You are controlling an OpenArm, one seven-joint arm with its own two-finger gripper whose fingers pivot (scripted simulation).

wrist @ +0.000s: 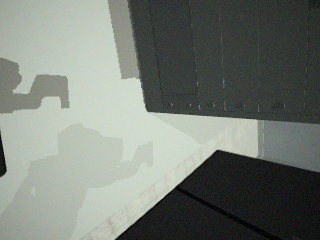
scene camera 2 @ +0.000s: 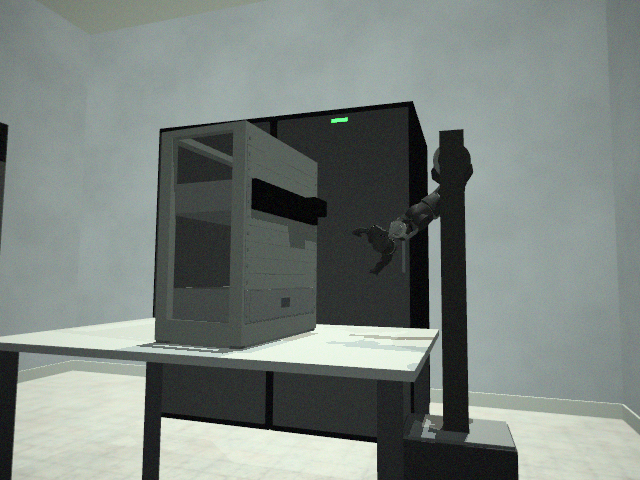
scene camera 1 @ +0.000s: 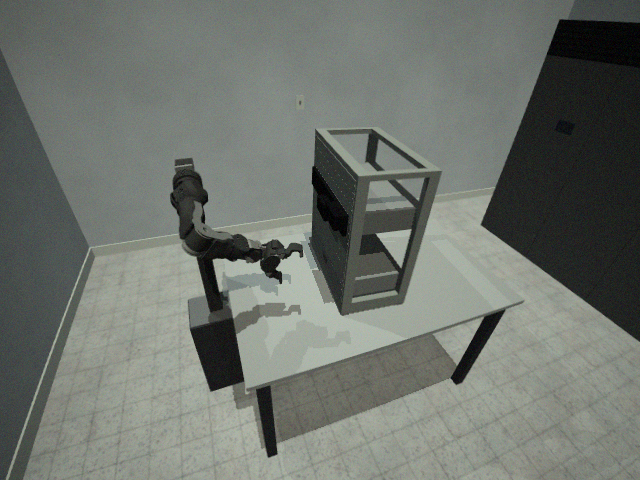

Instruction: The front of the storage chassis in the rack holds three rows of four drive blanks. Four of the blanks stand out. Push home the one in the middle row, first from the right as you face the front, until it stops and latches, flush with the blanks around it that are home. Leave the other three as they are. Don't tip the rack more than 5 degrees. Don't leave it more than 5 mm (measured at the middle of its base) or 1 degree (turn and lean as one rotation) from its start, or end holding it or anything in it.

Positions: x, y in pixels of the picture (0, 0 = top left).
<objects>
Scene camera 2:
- my gripper: 363, 253
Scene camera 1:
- my gripper: 292, 265
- dark base box: 216, 343
</objects>
